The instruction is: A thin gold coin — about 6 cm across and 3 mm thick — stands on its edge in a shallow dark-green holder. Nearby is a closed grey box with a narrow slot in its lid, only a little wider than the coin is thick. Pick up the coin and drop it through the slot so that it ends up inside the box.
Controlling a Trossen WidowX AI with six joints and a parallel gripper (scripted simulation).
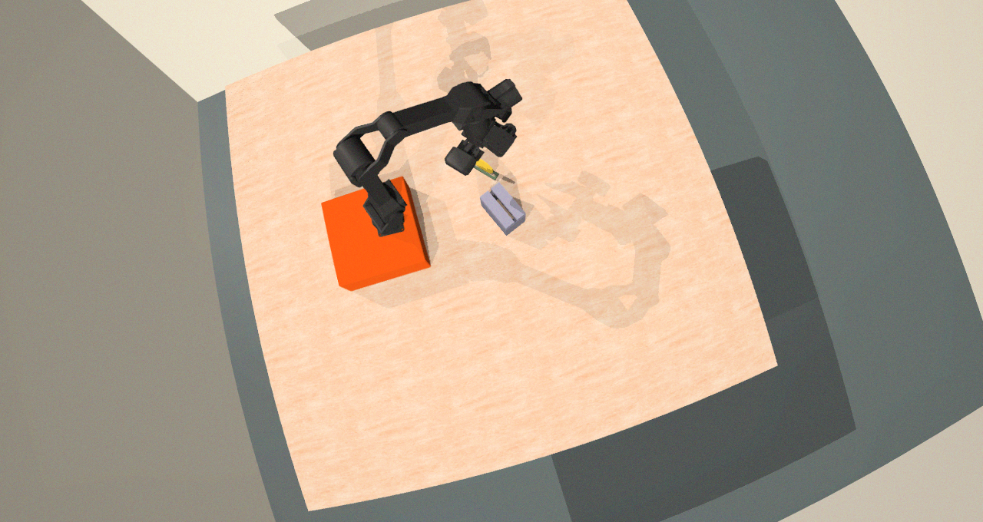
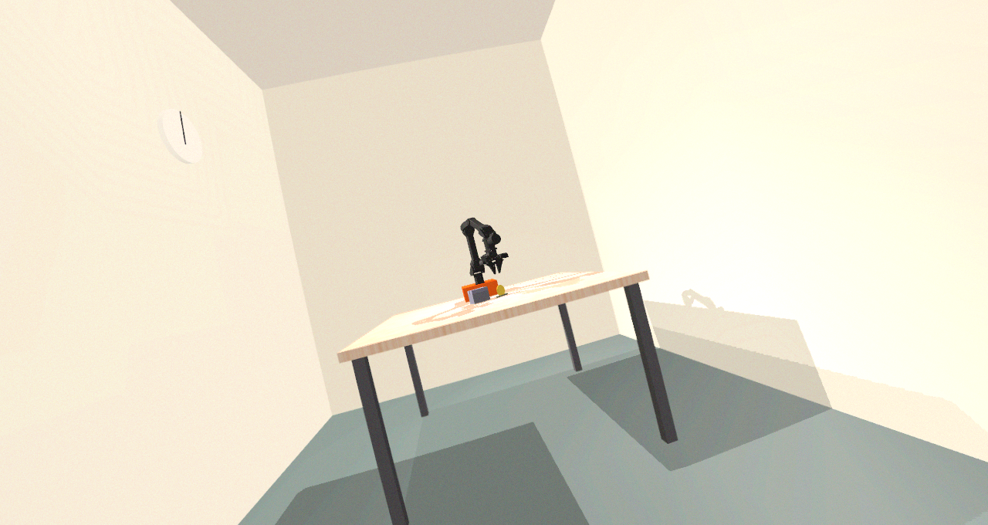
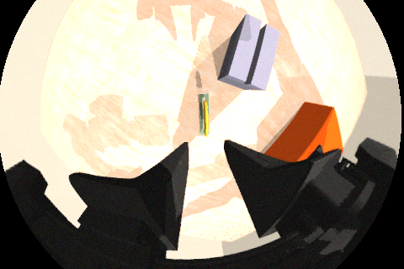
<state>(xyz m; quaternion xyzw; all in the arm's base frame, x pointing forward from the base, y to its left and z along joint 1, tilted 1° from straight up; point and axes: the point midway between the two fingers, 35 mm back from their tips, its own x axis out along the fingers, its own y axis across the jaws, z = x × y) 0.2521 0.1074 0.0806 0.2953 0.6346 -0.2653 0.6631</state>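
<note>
Now: the thin gold coin 1 cm behind my gripper tip and 10 cm below it.
</note>
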